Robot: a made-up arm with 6 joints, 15 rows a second.
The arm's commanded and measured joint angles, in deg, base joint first. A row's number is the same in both.
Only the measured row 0 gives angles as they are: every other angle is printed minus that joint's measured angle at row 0.
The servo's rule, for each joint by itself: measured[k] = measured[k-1] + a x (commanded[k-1-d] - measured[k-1]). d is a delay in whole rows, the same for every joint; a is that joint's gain. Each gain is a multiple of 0.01, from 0.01 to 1. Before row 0 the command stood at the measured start. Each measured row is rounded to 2 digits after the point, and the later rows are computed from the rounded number. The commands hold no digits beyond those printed.
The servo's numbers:
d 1
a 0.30 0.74 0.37 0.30 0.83 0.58
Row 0, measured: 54.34, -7.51, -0.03, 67.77, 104.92, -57.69
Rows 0 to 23, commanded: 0.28, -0.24, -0.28, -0.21, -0.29, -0.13; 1.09, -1.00, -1.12, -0.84, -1.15, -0.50; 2.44, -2.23, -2.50, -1.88, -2.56, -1.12; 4.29, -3.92, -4.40, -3.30, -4.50, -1.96; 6.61, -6.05, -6.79, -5.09, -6.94, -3.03; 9.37, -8.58, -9.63, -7.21, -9.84, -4.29; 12.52, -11.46, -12.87, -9.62, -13.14, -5.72; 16.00, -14.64, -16.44, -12.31, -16.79, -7.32; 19.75, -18.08, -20.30, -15.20, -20.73, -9.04; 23.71, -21.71, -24.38, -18.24, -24.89, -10.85; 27.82, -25.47, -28.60, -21.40, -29.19, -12.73; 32.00, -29.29, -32.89, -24.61, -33.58, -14.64; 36.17, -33.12, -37.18, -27.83, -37.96, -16.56; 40.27, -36.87, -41.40, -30.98, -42.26, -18.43; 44.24, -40.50, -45.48, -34.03, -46.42, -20.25; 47.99, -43.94, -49.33, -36.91, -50.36, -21.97; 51.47, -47.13, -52.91, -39.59, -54.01, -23.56; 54.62, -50.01, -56.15, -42.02, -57.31, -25.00; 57.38, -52.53, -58.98, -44.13, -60.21, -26.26; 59.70, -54.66, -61.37, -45.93, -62.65, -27.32; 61.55, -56.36, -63.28, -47.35, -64.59, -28.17; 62.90, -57.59, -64.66, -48.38, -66.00, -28.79; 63.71, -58.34, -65.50, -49.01, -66.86, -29.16; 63.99, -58.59, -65.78, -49.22, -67.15, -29.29
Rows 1 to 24, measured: 0.00, 0.00, 0.00, 0.00, 0.00, 0.00; 0.08, -0.18, -0.10, -0.06, -0.24, -0.08; 0.38, -0.79, -0.48, -0.29, -1.00, -0.32; 1.00, -1.86, -1.23, -0.77, -2.29, -0.78; 1.99, -3.38, -2.40, -1.53, -4.12, -1.46; 3.38, -5.36, -4.02, -2.60, -6.46, -2.37; 5.18, -7.74, -6.10, -3.98, -9.27, -3.48; 7.38, -10.49, -8.60, -5.67, -12.48, -4.78; 9.97, -13.56, -11.50, -7.66, -16.06, -6.25; 12.90, -16.90, -14.76, -9.92, -19.94, -7.87; 16.14, -20.46, -18.32, -12.42, -24.05, -9.60; 19.64, -24.17, -22.12, -15.11, -28.32, -11.42; 23.35, -27.96, -26.10, -17.96, -32.69, -13.29; 27.20, -31.78, -30.20, -20.92, -37.06, -15.19; 31.12, -35.55, -34.34, -23.94, -41.38, -17.07; 35.06, -39.21, -38.46, -26.97, -45.56, -18.91; 38.94, -42.71, -42.48, -29.95, -49.54, -20.68; 42.70, -45.98, -46.34, -32.84, -53.25, -22.35; 46.28, -48.96, -49.97, -35.59, -56.62, -23.89; 49.61, -51.60, -53.30, -38.15, -59.60, -25.26; 52.64, -53.86, -56.29, -40.48, -62.13, -26.45; 55.31, -55.71, -58.88, -42.54, -64.17, -27.45; 57.59, -57.10, -61.02, -44.29, -65.69, -28.23; 59.43, -58.02, -62.68, -45.71, -66.66, -28.77
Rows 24 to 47, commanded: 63.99, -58.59, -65.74, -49.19, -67.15, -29.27; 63.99, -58.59, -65.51, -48.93, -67.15, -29.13; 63.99, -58.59, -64.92, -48.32, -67.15, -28.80; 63.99, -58.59, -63.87, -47.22, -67.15, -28.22; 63.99, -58.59, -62.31, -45.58, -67.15, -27.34; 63.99, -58.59, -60.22, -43.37, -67.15, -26.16; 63.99, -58.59, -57.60, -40.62, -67.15, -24.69; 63.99, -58.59, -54.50, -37.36, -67.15, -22.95; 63.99, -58.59, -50.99, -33.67, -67.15, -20.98; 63.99, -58.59, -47.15, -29.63, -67.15, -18.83; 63.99, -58.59, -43.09, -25.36, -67.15, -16.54; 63.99, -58.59, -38.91, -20.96, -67.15, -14.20; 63.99, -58.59, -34.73, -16.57, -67.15, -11.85; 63.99, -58.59, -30.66, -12.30, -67.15, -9.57; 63.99, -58.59, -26.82, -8.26, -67.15, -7.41; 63.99, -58.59, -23.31, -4.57, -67.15, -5.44; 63.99, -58.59, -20.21, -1.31, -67.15, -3.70; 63.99, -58.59, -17.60, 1.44, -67.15, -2.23; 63.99, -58.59, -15.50, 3.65, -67.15, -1.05; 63.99, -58.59, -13.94, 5.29, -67.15, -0.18; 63.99, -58.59, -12.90, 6.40, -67.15, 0.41; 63.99, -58.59, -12.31, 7.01, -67.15, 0.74; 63.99, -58.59, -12.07, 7.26, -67.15, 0.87; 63.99, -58.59, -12.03, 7.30, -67.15, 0.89
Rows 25 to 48, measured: 60.80, -58.44, -63.83, -46.76, -67.07, -29.07; 61.76, -58.55, -64.54, -47.49, -67.14, -29.19; 62.43, -58.58, -64.90, -47.92, -67.15, -29.16; 62.90, -58.59, -64.91, -48.04, -67.15, -28.95; 63.23, -58.59, -64.53, -47.79, -67.15, -28.53; 63.46, -58.59, -63.71, -47.13, -67.15, -27.84; 63.62, -58.59, -62.42, -46.00, -67.15, -26.87; 63.73, -58.59, -60.64, -44.39, -67.15, -25.61; 63.81, -58.59, -58.37, -42.28, -67.15, -24.07; 63.86, -58.59, -55.64, -39.70, -67.15, -22.28; 63.90, -58.59, -52.50, -36.68, -67.15, -20.28; 63.93, -58.59, -49.02, -33.28, -67.15, -18.11; 63.95, -58.59, -45.28, -29.58, -67.15, -15.84; 63.96, -58.59, -41.38, -25.68, -67.15, -13.53; 63.97, -58.59, -37.41, -21.67, -67.15, -11.23; 63.98, -58.59, -33.49, -17.65, -67.15, -9.01; 63.98, -58.59, -29.72, -13.73, -67.15, -6.94; 63.98, -58.59, -26.20, -10.00, -67.15, -5.06; 63.98, -58.59, -23.02, -6.57, -67.15, -3.42; 63.98, -58.59, -20.24, -3.50, -67.15, -2.05; 63.98, -58.59, -17.91, -0.86, -67.15, -0.97; 63.98, -58.59, -16.06, 1.32, -67.15, -0.17; 63.98, -58.59, -14.67, 3.03, -67.15, 0.36; 63.98, -58.59, -13.71, 4.30, -67.15, 0.66
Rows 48 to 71, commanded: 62.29, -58.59, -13.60, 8.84, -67.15, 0.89; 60.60, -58.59, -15.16, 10.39, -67.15, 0.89; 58.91, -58.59, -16.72, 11.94, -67.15, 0.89; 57.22, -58.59, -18.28, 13.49, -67.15, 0.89; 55.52, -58.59, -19.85, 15.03, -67.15, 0.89; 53.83, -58.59, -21.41, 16.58, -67.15, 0.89; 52.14, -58.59, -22.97, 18.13, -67.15, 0.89; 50.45, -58.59, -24.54, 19.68, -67.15, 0.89; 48.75, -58.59, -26.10, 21.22, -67.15, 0.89; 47.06, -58.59, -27.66, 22.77, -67.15, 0.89; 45.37, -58.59, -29.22, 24.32, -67.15, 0.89; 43.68, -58.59, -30.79, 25.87, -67.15, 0.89; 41.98, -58.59, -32.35, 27.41, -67.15, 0.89; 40.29, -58.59, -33.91, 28.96, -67.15, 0.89; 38.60, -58.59, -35.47, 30.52, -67.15, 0.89; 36.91, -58.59, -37.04, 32.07, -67.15, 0.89; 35.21, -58.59, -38.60, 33.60, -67.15, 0.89; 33.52, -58.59, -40.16, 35.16, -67.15, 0.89; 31.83, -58.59, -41.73, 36.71, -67.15, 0.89; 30.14, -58.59, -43.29, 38.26, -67.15, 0.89; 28.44, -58.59, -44.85, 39.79, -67.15, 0.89; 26.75, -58.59, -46.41, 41.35, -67.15, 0.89; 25.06, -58.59, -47.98, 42.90, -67.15, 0.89; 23.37, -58.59, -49.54, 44.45, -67.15, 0.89
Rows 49 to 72, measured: 63.98, -58.59, -13.09, 5.20, -67.15, 0.79; 63.47, -58.59, -13.28, 6.29, -67.15, 0.85; 62.61, -58.59, -13.98, 7.52, -67.15, 0.87; 61.50, -58.59, -14.99, 8.85, -67.15, 0.88; 60.22, -58.59, -16.21, 10.24, -67.15, 0.89; 58.81, -58.59, -17.56, 11.68, -67.15, 0.89; 57.32, -58.59, -18.98, 13.15, -67.15, 0.89; 55.77, -58.59, -20.46, 14.64, -67.15, 0.89; 54.17, -58.59, -21.97, 16.15, -67.15, 0.89; 52.54, -58.59, -23.50, 17.67, -67.15, 0.89; 50.90, -58.59, -25.04, 19.20, -67.15, 0.89; 49.24, -58.59, -26.59, 20.74, -67.15, 0.89; 47.57, -58.59, -28.14, 22.28, -67.15, 0.89; 45.89, -58.59, -29.70, 23.82, -67.15, 0.89; 44.21, -58.59, -31.26, 25.36, -67.15, 0.89; 42.53, -58.59, -32.82, 26.91, -67.15, 0.89; 40.84, -58.59, -34.38, 28.46, -67.15, 0.89; 39.15, -58.59, -35.94, 30.00, -67.15, 0.89; 37.46, -58.59, -37.50, 31.55, -67.15, 0.89; 35.77, -58.59, -39.07, 33.10, -67.15, 0.89; 34.08, -58.59, -40.63, 34.65, -67.15, 0.89; 32.39, -58.59, -42.19, 36.19, -67.15, 0.89; 30.70, -58.59, -43.75, 37.74, -67.15, 0.89; 29.01, -58.59, -45.32, 39.29, -67.15, 0.89
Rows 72 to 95, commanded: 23.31, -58.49, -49.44, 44.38, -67.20, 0.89; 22.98, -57.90, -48.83, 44.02, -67.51, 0.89; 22.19, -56.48, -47.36, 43.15, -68.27, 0.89; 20.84, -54.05, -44.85, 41.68, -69.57, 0.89; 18.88, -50.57, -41.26, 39.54, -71.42, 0.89; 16.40, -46.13, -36.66, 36.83, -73.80, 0.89; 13.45, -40.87, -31.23, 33.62, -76.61, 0.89; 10.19, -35.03, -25.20, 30.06, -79.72, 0.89; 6.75, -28.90, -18.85, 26.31, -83.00, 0.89; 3.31, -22.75, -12.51, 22.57, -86.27, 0.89; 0.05, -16.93, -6.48, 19.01, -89.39, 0.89; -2.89, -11.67, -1.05, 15.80, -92.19, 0.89; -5.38, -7.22, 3.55, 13.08, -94.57, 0.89; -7.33, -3.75, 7.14, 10.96, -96.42, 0.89; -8.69, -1.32, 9.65, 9.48, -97.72, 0.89; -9.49, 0.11, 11.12, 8.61, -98.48, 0.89; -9.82, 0.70, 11.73, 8.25, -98.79, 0.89; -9.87, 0.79, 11.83, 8.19, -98.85, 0.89; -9.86, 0.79, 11.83, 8.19, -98.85, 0.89; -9.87, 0.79, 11.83, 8.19, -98.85, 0.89; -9.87, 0.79, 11.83, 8.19, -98.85, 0.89; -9.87, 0.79, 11.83, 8.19, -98.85, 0.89; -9.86, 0.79, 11.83, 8.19, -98.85, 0.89; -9.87, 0.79, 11.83, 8.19, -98.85, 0.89
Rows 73 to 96, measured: 27.32, -58.59, -46.88, 40.84, -67.15, 0.89; 26.12, -58.52, -47.83, 41.90, -67.19, 0.89; 25.18, -58.06, -48.20, 42.54, -67.46, 0.89; 24.28, -56.89, -47.89, 42.72, -68.13, 0.89; 23.25, -54.79, -46.77, 42.41, -69.33, 0.89; 21.94, -51.67, -44.73, 41.55, -71.06, 0.89; 20.28, -47.57, -41.74, 40.13, -73.33, 0.89; 18.23, -42.61, -37.85, 38.18, -76.05, 0.89; 15.82, -37.00, -33.17, 35.74, -79.10, 0.89; 13.10, -31.01, -27.87, 32.91, -82.34, 0.89; 10.16, -24.90, -22.19, 29.81, -85.60, 0.89; 7.13, -19.00, -16.38, 26.57, -88.75, 0.89; 4.12, -13.58, -10.71, 23.34, -91.61, 0.89; 1.27, -8.87, -5.43, 20.26, -94.07, 0.89; -1.31, -5.08, -0.78, 17.47, -96.02, 0.89; -3.52, -2.30, 3.08, 15.07, -97.43, 0.89; -5.31, -0.52, 6.05, 13.13, -98.30, 0.89; -6.66, 0.38, 8.15, 11.67, -98.71, 0.89; -7.62, 0.68, 9.51, 10.63, -98.83, 0.89; -8.29, 0.76, 10.37, 9.90, -98.85, 0.89; -8.76, 0.78, 10.91, 9.39, -98.85, 0.89; -9.09, 0.79, 11.25, 9.03, -98.85, 0.89; -9.32, 0.79, 11.46, 8.78, -98.85, 0.89; -9.48, 0.79, 11.60, 8.60, -98.85, 0.89
